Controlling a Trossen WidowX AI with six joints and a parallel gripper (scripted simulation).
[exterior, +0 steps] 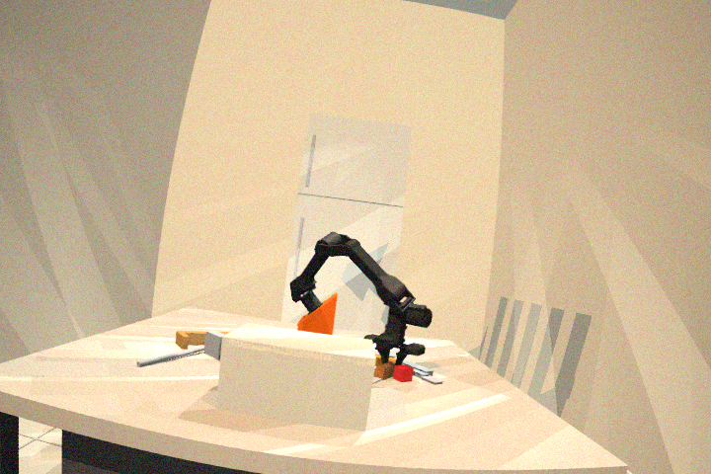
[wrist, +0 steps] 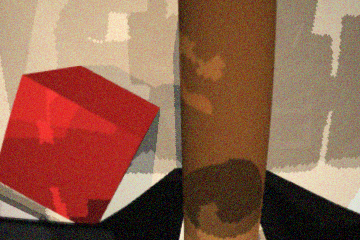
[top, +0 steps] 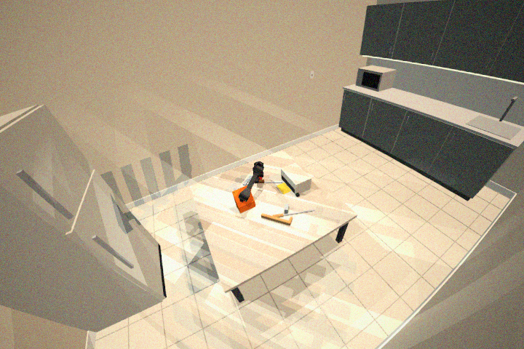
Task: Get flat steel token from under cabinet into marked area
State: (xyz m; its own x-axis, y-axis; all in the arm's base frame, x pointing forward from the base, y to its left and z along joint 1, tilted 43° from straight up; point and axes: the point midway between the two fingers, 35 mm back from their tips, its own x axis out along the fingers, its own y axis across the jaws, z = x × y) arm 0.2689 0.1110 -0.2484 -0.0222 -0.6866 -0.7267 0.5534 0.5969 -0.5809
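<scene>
My gripper tip is 50 mm short of the red cube, 30 mm to the right of it and 10 mm below it. Round my gripper tip: yellow-orange block 120 mm behind, 50 mm to the right, 10 mm above; then grey bar 80 mm to the left, 80 mm behind; then small grey block 520 mm to the right, 50 mm ahead, 30 mm above.
</scene>
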